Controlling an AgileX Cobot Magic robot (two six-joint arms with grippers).
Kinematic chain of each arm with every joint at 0, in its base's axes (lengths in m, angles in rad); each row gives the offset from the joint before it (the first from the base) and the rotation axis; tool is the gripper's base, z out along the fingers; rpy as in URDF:
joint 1: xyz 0 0 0.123 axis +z
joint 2: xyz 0 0 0 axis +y
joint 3: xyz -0.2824 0 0.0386 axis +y
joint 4: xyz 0.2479 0 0.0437 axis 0.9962 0 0.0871
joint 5: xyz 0 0 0 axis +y
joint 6: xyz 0.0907 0 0.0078 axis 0.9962 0 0.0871
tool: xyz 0 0 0 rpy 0 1.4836 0
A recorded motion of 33 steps. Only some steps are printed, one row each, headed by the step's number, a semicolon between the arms.
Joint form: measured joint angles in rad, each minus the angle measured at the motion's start. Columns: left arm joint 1, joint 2, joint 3, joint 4, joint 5, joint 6; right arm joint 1, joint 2, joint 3, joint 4, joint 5, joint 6.
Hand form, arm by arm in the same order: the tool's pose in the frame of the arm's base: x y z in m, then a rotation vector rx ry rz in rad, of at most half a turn. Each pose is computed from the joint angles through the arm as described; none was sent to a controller.
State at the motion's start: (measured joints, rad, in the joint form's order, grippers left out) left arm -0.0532 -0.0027 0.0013 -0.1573 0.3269 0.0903; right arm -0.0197 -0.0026 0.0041 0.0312 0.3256 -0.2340
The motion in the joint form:
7: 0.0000 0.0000 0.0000 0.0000 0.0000 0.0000; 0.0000 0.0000 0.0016 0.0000 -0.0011 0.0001
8: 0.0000 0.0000 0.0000 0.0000 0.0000 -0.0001; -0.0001 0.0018 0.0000 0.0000 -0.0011 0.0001
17: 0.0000 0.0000 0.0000 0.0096 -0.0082 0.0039; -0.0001 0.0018 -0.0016 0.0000 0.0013 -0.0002
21: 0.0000 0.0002 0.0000 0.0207 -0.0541 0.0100; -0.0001 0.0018 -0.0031 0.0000 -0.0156 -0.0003
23: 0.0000 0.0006 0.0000 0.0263 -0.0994 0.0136; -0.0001 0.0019 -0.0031 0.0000 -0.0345 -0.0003
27: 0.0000 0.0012 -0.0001 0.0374 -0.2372 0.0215; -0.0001 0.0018 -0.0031 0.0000 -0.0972 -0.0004
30: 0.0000 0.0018 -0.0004 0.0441 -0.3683 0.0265; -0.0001 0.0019 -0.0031 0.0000 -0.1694 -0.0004
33: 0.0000 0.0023 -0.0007 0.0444 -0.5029 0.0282; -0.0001 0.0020 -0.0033 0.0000 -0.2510 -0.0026
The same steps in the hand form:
7: 0.0534 -0.0074 0.1836 0.0308 1.8065 -0.1252; 0.0539 -0.0002 0.1820 -0.1742 1.8052 -0.1501
8: 0.0534 -0.0074 0.1836 0.0307 1.8065 -0.1253; 0.0540 -0.0002 0.1825 -0.1742 1.8054 -0.1501
17: 0.0536 -0.0071 0.1843 0.0393 1.7984 -0.1125; 0.0539 -0.0002 0.1828 -0.1746 1.8062 -0.1502
21: 0.0545 -0.0063 0.1883 0.0460 1.7530 -0.0938; 0.0542 -0.0002 0.1848 -0.1725 1.7879 -0.1521
23: 0.0553 -0.0056 0.1923 0.0471 1.7084 -0.0824; 0.0546 -0.0003 0.1865 -0.1703 1.7693 -0.1540
27: 0.0563 -0.0040 0.2047 0.0442 1.5720 -0.0562; 0.0556 -0.0005 0.1921 -0.1629 1.7069 -0.1602
30: 0.0557 -0.0026 0.2166 0.0372 1.4421 -0.0372; 0.0563 -0.0007 0.1986 -0.1544 1.6354 -0.1669
33: 0.0535 -0.0011 0.2286 0.0228 1.3088 -0.0262; 0.0565 -0.0009 0.2061 -0.1465 1.5541 -0.1759

